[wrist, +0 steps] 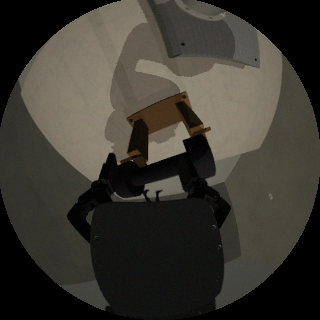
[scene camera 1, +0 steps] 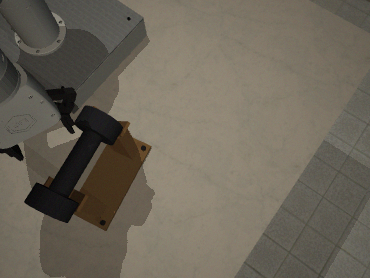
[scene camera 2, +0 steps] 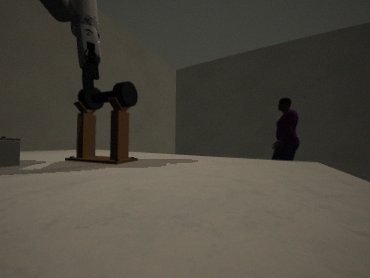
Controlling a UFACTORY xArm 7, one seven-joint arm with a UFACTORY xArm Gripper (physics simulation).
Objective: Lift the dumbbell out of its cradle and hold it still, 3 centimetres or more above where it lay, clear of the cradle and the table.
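Observation:
The black dumbbell rests across the two notched posts of the brown wooden cradle. My gripper is open with nothing held. In scene camera 2 it points down, its fingertips level with the top of the farther weight and overlapping it in view. In the wrist view one finger lies over the outer side of the left weight, the other over the bar beside the right weight. Whether the fingers touch the dumbbell cannot be told.
The cradle's base stands on the pale table. The grey robot base plate is near the cradle. Grey tiled floor shows past the table edge. A person in purple stands beyond the table.

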